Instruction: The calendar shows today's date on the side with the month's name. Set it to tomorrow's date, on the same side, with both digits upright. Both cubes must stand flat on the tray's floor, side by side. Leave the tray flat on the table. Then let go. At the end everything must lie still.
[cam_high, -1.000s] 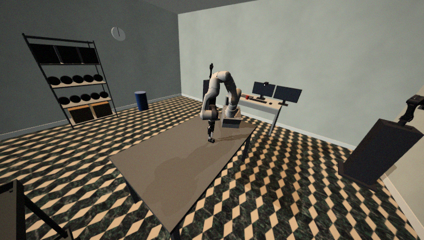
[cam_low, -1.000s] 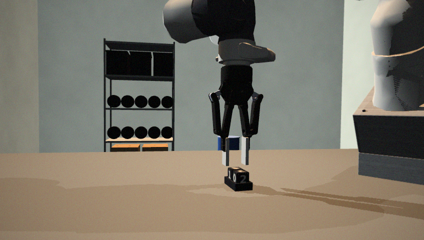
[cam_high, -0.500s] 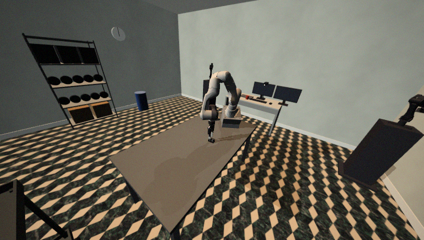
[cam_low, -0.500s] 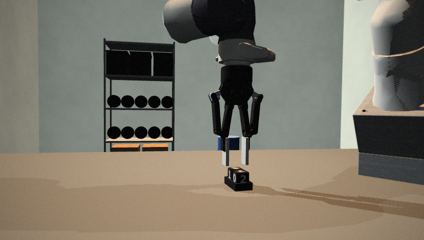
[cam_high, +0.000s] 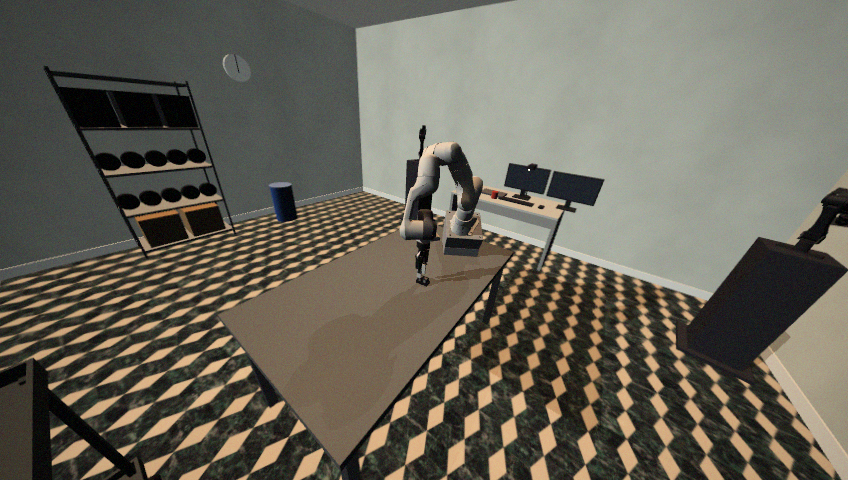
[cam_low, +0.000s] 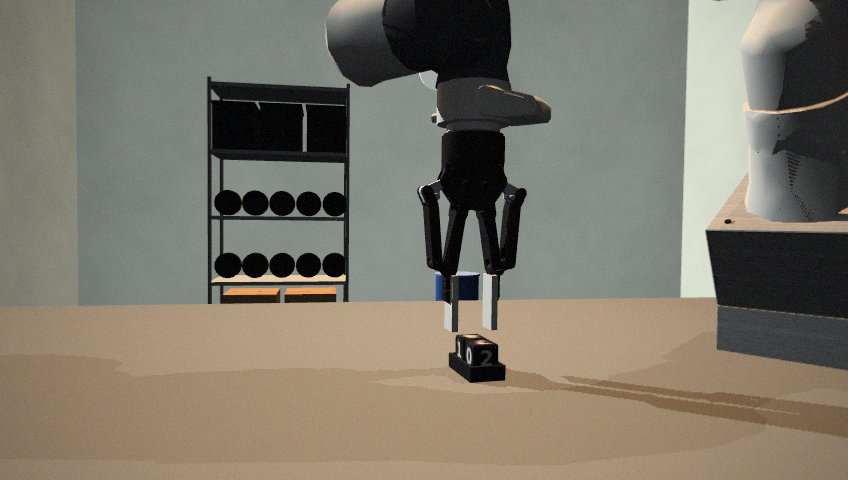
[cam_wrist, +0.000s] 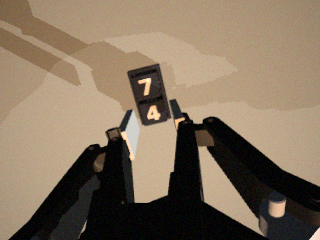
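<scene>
Right now the black tray is 1 cm behind my hand, 2 cm to the left of it and 7 cm below it.
</scene>
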